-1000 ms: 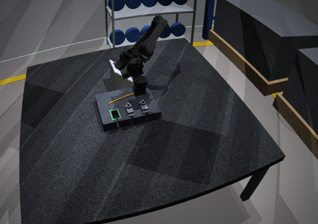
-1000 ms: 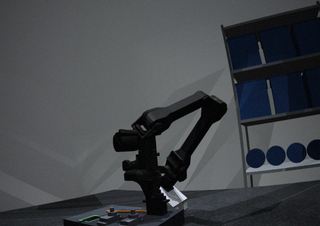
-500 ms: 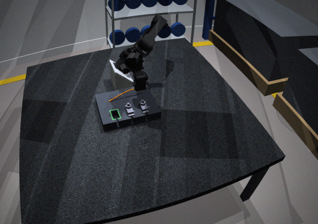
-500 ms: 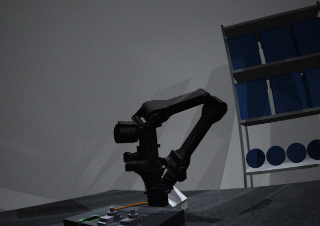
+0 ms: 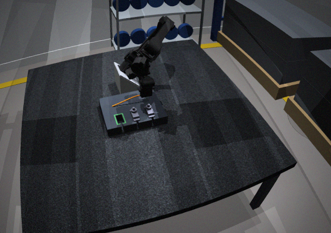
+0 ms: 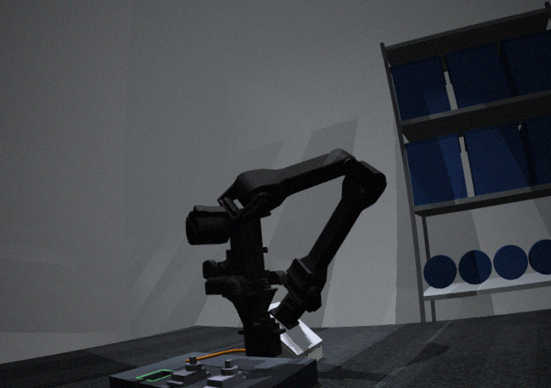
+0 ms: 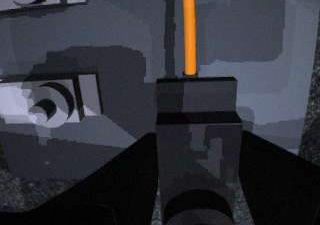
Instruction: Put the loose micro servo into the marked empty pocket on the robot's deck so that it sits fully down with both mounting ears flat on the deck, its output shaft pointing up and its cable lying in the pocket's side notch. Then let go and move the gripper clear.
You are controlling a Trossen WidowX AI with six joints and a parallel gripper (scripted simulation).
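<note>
Right now the robot deck is 1 cm behind my gripper tip, 7 cm to the right of it and 10 cm below it.
</note>
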